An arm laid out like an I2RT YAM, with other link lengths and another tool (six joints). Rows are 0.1 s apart.
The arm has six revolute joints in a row. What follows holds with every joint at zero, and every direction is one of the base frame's.
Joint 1 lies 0.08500 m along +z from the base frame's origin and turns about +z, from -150.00 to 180.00 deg.
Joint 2 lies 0.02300 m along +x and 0.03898 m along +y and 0.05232 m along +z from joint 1 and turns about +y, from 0.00 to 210.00 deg.
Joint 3 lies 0.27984 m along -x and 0.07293 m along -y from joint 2 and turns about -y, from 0.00 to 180.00 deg.
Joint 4 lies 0.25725 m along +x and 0.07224 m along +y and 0.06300 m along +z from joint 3 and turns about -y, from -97.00 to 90.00 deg.
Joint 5 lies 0.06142 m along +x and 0.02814 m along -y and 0.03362 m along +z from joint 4 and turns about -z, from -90.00 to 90.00 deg.
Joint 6 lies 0.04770 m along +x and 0.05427 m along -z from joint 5 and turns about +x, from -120.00 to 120.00 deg.
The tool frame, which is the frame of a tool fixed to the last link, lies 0.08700 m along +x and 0.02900 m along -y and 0.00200 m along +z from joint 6; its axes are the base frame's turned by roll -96.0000, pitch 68.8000 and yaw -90.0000 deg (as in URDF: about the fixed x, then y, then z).
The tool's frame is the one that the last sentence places.
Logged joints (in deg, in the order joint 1, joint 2, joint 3, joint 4, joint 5, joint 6), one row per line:
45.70, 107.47, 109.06, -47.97, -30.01, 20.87
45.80, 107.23, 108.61, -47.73, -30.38, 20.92
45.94, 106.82, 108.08, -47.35, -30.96, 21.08
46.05, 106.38, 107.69, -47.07, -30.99, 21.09
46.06, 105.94, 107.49, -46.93, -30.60, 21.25
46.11, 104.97, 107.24, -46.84, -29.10, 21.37
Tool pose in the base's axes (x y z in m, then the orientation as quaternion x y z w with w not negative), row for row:
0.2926, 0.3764, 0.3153, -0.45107, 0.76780, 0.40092, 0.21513
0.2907, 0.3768, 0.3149, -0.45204, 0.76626, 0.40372, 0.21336
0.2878, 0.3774, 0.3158, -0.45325, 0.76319, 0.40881, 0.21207
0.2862, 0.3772, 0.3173, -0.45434, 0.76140, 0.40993, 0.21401
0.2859, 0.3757, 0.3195, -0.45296, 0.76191, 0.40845, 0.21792
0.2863, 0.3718, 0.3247, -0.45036, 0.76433, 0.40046, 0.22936
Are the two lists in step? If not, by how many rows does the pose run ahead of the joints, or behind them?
They are in step.
